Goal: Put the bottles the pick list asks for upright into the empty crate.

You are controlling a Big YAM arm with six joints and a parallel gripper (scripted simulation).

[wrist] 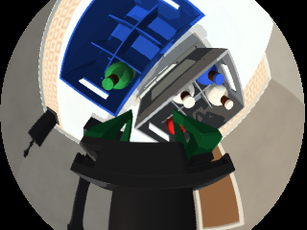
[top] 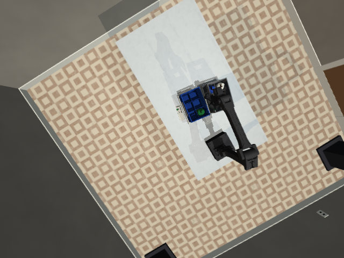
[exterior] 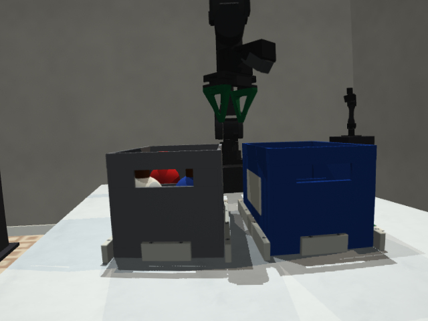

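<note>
Right now my hand is 140 mm above the white bottle, 80 mm to the left of it and 20 mm short of it. Round my hand: green bottle 140 mm below, 90 mm to the left, 20 mm behind; then dark grey crate 150 mm below, 120 mm to the right, 20 mm ahead; then blue crate 150 mm below, 120 mm to the left, 70 mm ahead.
</note>
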